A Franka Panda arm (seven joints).
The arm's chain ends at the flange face. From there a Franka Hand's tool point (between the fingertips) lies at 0.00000 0.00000 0.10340 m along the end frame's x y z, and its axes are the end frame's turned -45 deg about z.
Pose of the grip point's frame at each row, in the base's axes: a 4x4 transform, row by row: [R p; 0 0 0 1], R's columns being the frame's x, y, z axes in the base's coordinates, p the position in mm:
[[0.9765 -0.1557 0.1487 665.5], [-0.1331 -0.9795 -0.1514 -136.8], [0.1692 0.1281 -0.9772 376.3], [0 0 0 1]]
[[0.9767 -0.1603 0.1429 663.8], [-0.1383 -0.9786 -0.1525 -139.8], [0.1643 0.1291 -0.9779 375.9], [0 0 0 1]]
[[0.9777 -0.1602 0.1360 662.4], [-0.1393 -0.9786 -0.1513 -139.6], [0.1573 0.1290 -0.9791 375.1], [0 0 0 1]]
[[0.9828 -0.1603 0.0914 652.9], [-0.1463 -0.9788 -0.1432 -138.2], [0.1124 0.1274 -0.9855 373.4], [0 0 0 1]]
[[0.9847 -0.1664 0.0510 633.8], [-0.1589 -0.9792 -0.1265 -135.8], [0.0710 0.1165 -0.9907 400.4], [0 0 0 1]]
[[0.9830 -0.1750 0.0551 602.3], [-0.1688 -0.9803 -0.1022 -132.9], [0.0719 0.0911 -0.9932 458.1], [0 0 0 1]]
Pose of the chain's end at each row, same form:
[[0.5804 -0.8006 0.1487 650.1], [-0.7867 -0.5985 -0.1514 -121.1], [0.2102 -0.0291 -0.9772 477.3], [0 0 0 1]]
[[0.5773 -0.8040 0.1429 649.0], [-0.7898 -0.5942 -0.1525 -124.0], [0.2075 -0.0249 -0.9779 477.0], [0 0 0 1]]
[[0.5781 -0.8046 0.1360 648.3], [-0.7905 -0.5935 -0.1513 -124.0], [0.2024 -0.0200 -0.9791 476.3], [0 0 0 1]]
[[0.5816 -0.8083 0.0914 643.4], [-0.7956 -0.5887 -0.1432 -123.4], [0.1696 0.0106 -0.9855 475.3], [0 0 0 1]]
[[0.5786 -0.8140 0.0510 628.5], [-0.8048 -0.5800 -0.1265 -122.7], [0.1326 0.0322 -0.9907 502.8], [0 0 0 1]]
[[0.5713 -0.8188 0.0551 596.6], [-0.8125 -0.5738 -0.1022 -122.3], [0.1153 0.0136 -0.9932 560.8], [0 0 0 1]]

